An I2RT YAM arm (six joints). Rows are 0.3 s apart.
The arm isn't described. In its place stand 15 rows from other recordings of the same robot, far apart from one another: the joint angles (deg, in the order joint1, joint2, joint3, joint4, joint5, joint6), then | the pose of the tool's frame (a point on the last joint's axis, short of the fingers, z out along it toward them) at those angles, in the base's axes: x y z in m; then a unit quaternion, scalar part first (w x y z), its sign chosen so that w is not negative.
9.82 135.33 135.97 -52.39 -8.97 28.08 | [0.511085 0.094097 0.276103 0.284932 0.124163 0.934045 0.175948]
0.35 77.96 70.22 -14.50 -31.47 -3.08 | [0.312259 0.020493 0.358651 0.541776 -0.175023 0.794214 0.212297]
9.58 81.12 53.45 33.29 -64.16 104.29 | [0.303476 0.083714 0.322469 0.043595 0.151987 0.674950 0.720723]
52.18 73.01 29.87 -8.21 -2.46 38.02 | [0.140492 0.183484 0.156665 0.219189 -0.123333 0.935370 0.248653]
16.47 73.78 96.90 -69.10 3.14 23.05 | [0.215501 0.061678 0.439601 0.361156 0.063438 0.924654 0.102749]
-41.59 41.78 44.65 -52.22 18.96 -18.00 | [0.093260 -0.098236 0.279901 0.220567 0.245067 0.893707 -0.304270]
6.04 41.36 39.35 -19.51 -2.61 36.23 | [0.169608 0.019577 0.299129 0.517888 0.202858 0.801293 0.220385]
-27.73 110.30 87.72 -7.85 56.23 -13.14 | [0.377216 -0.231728 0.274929 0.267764 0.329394 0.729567 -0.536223]
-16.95 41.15 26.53 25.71 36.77 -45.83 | [0.160251 -0.071119 0.303159 0.521080 0.085458 0.644714 -0.552736]
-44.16 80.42 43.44 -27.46 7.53 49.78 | [0.179706 -0.181016 0.175778 0.223605 0.721261 0.653422 -0.053140]
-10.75 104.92 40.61 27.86 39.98 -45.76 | [0.319662 -0.083972 0.113657 0.228423 -0.105490 0.846463 -0.469249]
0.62 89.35 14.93 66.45 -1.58 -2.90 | [0.249105 0.003678 0.142407 0.656271 -0.032216 0.753832 -0.002654]
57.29 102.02 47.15 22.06 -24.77 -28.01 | [0.178959 0.306253 0.148254 0.404703 -0.656536 0.561215 0.300357]
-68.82 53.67 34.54 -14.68 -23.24 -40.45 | [0.086585 -0.184580 0.243204 0.411883 0.119784 0.860986 -0.273326]
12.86 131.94 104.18 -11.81 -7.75 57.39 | [0.511178 0.121624 0.179247 0.312463 0.315361 0.846255 0.294560]
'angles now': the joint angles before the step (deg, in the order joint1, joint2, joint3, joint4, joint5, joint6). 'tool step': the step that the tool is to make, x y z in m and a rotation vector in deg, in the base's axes. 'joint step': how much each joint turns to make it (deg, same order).
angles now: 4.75 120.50 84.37 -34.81 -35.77 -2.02
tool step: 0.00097 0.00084 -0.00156 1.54 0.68 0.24
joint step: 0.00 0.53 0.36 -0.17 -1.58 0.35
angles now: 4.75 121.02 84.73 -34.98 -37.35 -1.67
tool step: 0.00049 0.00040 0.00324 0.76 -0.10 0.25
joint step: 0.00 -0.17 0.44 -0.44 -0.79 0.00
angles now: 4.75 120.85 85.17 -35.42 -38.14 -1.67
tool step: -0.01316 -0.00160 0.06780 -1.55 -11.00 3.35
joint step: 0.00 -9.48 0.87 -2.64 0.97 -5.10
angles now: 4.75 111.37 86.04 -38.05 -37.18 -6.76
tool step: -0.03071 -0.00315 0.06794 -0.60 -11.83 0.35
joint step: 0.00 -11.87 -1.93 0.95 1.15 -1.41
